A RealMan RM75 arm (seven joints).
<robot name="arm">
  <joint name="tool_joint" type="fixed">
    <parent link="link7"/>
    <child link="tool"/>
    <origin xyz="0 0 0"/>
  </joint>
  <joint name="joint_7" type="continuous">
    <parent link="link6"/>
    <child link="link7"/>
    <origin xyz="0 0.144 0" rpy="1.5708 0 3.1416"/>
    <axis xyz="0 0 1"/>
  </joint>
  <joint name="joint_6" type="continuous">
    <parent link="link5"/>
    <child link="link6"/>
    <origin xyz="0 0 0" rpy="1.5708 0 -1.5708"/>
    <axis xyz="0 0 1"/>
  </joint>
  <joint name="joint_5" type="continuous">
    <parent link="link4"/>
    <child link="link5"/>
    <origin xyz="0 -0.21 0" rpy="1.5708 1.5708 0"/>
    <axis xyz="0 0 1"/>
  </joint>
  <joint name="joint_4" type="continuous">
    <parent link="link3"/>
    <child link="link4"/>
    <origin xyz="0 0 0" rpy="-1.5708 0 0"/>
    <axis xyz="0 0 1"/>
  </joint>
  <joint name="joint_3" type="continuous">
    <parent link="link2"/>
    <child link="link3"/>
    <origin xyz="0 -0.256 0" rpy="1.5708 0 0"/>
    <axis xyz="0 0 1"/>
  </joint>
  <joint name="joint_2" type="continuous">
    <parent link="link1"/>
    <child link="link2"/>
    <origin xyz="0 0 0" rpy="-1.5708 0 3.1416"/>
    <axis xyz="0 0 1"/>
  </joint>
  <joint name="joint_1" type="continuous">
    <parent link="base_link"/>
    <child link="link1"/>
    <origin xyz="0 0 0.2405" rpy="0 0 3.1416"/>
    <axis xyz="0 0 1"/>
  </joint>
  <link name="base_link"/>
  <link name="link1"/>
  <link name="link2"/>
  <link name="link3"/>
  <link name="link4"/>
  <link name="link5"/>
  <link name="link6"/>
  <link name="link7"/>
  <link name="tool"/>
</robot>
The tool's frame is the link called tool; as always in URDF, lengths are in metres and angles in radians. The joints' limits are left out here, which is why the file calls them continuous.
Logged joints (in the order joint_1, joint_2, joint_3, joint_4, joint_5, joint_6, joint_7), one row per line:
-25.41 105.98 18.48 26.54 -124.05 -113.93 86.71
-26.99 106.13 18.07 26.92 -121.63 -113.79 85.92
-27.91 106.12 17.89 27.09 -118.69 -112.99 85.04
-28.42 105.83 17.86 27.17 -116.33 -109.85 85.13
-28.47 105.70 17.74 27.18 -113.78 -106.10 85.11
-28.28 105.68 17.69 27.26 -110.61 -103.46 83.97
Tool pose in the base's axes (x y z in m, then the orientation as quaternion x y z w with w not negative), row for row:
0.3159 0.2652 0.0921 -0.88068 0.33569 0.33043 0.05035
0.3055 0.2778 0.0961 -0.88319 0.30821 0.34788 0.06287
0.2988 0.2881 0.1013 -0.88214 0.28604 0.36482 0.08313
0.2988 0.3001 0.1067 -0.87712 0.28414 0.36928 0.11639
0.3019 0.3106 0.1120 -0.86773 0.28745 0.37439 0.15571
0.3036 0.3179 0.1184 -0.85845 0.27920 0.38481 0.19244
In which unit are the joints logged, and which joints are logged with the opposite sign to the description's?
The joints are logged in degrees. Opposite sign: joint_1, joint_3, joint_4.
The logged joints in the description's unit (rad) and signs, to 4 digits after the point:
0.4435 1.8497 -0.3225 -0.4632 -2.1651 -1.9885 1.5134
0.4711 1.8523 -0.3154 -0.4698 -2.1228 -1.9860 1.4996
0.4871 1.8521 -0.3122 -0.4728 -2.0715 -1.9720 1.4842
0.4960 1.8471 -0.3117 -0.4742 -2.0303 -1.9172 1.4858
0.4969 1.8448 -0.3096 -0.4744 -1.9858 -1.8518 1.4854
0.4936 1.8445 -0.3087 -0.4758 -1.9305 -1.8057 1.4656

